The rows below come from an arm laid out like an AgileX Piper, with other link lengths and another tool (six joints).
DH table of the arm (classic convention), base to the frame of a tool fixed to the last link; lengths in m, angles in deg. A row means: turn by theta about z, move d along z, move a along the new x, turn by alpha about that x. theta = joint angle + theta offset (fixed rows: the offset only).
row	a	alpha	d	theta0
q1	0	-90	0.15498	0
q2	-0.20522	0	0	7.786
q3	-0.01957	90	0	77.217
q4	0	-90	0.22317	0
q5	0	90	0	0
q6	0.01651	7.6	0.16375	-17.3
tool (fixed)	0	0	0.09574	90
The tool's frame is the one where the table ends.
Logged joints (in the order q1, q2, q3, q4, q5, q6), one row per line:
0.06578 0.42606 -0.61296 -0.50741 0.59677 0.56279
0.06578 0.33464 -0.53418 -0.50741 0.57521 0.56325
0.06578 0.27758 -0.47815 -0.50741 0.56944 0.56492
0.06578 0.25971 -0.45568 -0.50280 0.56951 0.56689
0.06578 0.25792 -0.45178 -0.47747 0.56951 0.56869
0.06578 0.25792 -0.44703 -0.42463 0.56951 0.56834
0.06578 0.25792 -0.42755 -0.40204 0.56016 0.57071
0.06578 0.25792 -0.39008 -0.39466 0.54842 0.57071
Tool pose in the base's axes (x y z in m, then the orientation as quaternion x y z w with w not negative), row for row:
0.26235 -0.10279 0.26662 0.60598 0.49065 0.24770 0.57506
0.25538 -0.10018 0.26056 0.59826 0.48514 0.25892 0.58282
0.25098 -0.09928 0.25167 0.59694 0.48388 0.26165 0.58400
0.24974 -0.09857 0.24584 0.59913 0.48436 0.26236 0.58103
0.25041 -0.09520 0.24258 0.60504 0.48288 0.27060 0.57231
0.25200 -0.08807 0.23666 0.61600 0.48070 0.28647 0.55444
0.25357 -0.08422 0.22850 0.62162 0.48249 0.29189 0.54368
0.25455 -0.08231 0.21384 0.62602 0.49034 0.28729 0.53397
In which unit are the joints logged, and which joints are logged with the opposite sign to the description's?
The joints are logged in radians. Opposite sign: q1.
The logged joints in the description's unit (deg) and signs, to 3 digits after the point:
-3.769 24.411 -35.120 -29.072 34.192 32.245
-3.769 19.173 -30.606 -29.072 32.957 32.272
-3.769 15.904 -27.396 -29.072 32.627 32.368
-3.769 14.880 -26.109 -28.808 32.631 32.480
-3.769 14.778 -25.885 -27.357 32.631 32.584
-3.769 14.778 -25.613 -24.330 32.631 32.563
-3.769 14.778 -24.497 -23.035 32.095 32.699
-3.769 14.778 -22.350 -22.612 31.422 32.699

